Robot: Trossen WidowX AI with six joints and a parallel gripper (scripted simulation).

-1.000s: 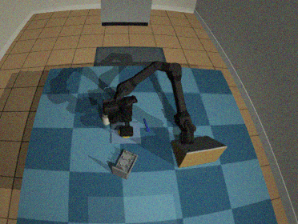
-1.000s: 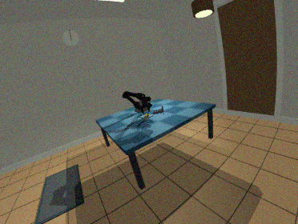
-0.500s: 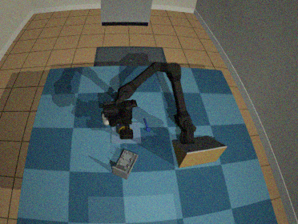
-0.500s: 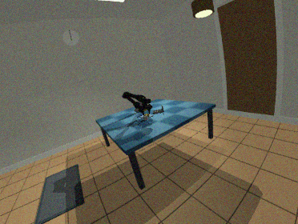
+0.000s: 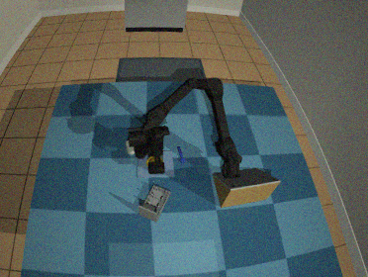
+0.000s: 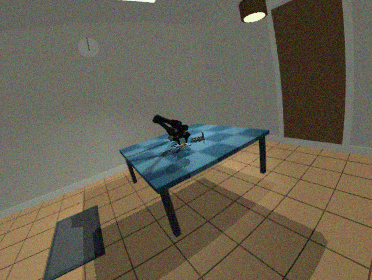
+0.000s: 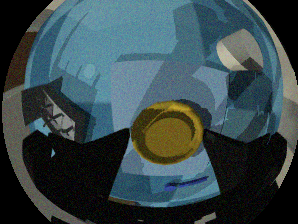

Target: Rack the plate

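My gripper tip is now 18 cm to the right of the grey dish rack, 2 cm past it and 1 cm below it. Round my gripper tip: cup: 11 cm ahead, 7 cm to the right, 2 cm above; then yellow plate: 1 cm above; then blue utensil: 11 cm behind, 6 cm to the right.
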